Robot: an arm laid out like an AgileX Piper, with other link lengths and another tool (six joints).
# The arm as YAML. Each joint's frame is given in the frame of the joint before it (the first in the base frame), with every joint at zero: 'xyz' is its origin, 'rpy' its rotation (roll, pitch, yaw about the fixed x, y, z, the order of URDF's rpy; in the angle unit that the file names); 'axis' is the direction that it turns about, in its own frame. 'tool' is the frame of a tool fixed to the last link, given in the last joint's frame.
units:
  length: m
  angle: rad
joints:
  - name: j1
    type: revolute
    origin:
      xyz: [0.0, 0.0, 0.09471]
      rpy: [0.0, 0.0, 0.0]
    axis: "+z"
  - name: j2
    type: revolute
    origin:
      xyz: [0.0, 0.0, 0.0]
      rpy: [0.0, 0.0, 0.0]
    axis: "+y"
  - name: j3
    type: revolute
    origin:
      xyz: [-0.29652, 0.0, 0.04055]
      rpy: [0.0, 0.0, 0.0]
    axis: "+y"
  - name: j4
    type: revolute
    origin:
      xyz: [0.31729, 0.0, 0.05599]
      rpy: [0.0, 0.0, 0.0]
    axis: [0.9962, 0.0, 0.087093]
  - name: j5
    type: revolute
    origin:
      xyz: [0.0, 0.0, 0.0]
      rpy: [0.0, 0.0, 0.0]
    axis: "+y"
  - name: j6
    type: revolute
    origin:
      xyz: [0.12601, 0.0, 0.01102]
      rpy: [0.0, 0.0, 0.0]
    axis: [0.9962, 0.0, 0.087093]
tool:
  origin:
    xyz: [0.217, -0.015, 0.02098]
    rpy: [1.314, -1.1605, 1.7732]
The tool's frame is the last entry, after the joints.
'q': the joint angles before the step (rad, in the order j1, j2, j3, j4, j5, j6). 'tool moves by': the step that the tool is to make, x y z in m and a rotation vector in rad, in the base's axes. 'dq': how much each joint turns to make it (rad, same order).
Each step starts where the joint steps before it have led.
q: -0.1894, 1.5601, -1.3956, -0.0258, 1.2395, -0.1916
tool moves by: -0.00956, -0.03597, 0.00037, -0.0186, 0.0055, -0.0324
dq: -0.0774, -0.0001, 0.0000, -0.0079, -0.0001, -0.0459
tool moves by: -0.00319, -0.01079, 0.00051, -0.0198, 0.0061, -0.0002
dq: -0.0122, 0.0001, 0.0000, -0.0180, 0.0000, -0.0109
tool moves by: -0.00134, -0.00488, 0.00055, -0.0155, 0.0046, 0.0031
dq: 0.0000, 0.0000, -0.0001, -0.0157, 0.0001, -0.0020
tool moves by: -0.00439, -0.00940, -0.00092, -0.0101, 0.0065, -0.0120
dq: -0.0149, 0.0000, 0.0032, -0.0110, 0.0000, -0.0021
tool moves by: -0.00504, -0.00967, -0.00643, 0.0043, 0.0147, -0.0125
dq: -0.0263, 0.0124, 0.0019, 0.0032, 0.0000, -0.0146
